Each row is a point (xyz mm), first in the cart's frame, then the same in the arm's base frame.
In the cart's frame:
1: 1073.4 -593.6 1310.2
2: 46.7 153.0 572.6
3: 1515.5 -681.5 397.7
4: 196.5 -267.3 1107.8
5: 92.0 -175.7 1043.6
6: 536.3 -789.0 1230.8
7: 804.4 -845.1 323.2
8: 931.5 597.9 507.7
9: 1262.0 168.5 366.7
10: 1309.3 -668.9 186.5
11: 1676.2 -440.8 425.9
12: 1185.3 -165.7 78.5
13: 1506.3 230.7 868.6
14: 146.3 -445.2 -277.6
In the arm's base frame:
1: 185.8 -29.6 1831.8
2: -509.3 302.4 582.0
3: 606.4 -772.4 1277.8
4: -526.1 291.9 1278.5
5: -592.1 344.1 1150.6
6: -382.5 -97.6 1758.5
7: -115.6 -772.8 1148.8
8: 474.5 382.8 478.9
9: 649.4 -102.1 697.7
10: 423.7 -847.2 1058.0
11: 836.5 -614.2 1196.7
12: 476.9 -512.8 651.0
13: 882.3 201.8 1108.5
14: -582.6 -698.8 294.2

